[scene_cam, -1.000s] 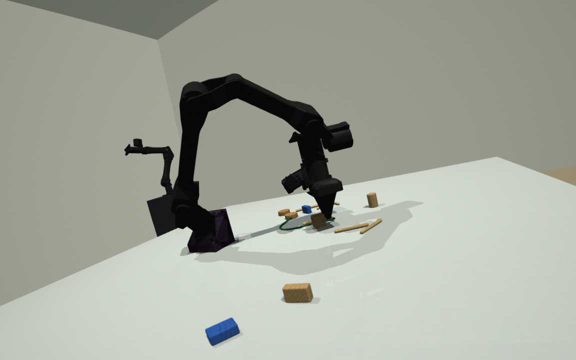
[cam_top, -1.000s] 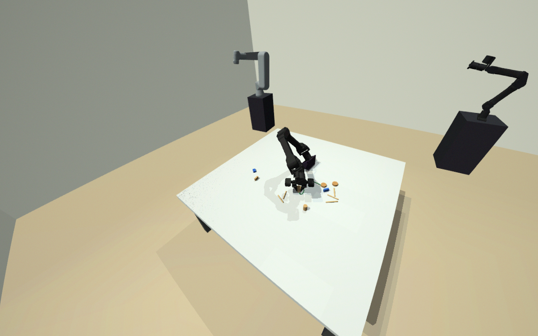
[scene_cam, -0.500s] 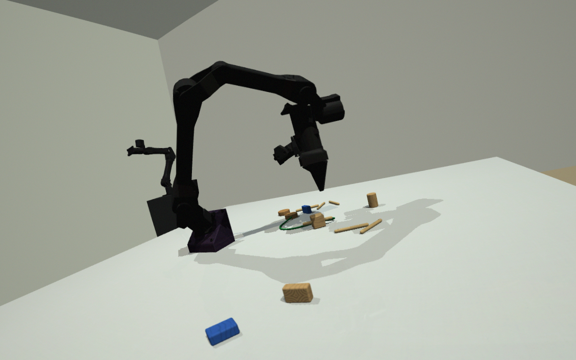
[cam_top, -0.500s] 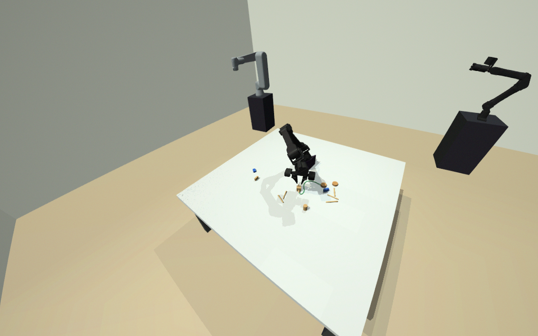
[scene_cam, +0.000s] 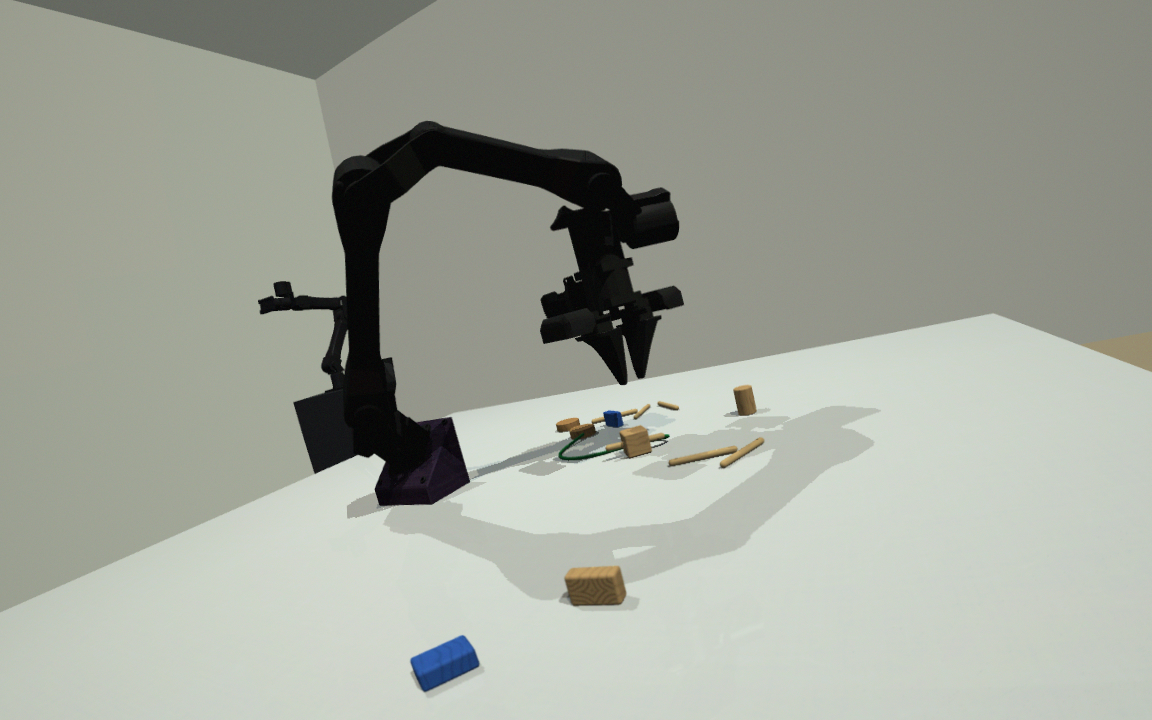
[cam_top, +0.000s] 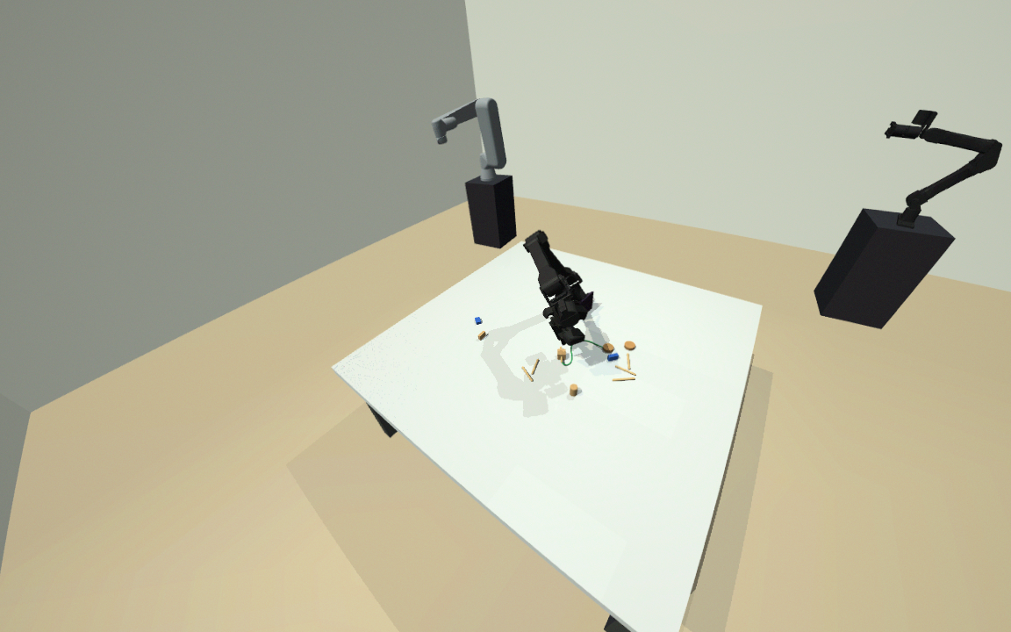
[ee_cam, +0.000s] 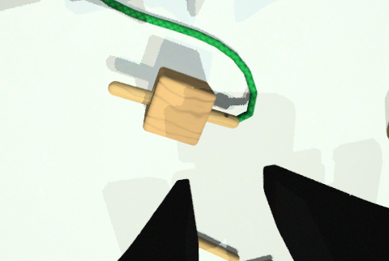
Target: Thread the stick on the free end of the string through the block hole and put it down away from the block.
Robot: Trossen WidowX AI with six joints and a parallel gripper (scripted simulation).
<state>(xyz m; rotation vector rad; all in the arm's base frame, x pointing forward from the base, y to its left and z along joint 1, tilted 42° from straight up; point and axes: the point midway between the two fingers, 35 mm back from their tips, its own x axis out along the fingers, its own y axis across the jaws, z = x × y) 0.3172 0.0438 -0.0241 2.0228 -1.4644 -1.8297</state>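
My gripper tip is 1 cm past the small wooden cube and 7 cm above it. From my gripper tip the other things lie so: wooden cylinder (12 cm ahead, 10 cm to the left, 7 cm below); thin wooden stick (8 cm below).
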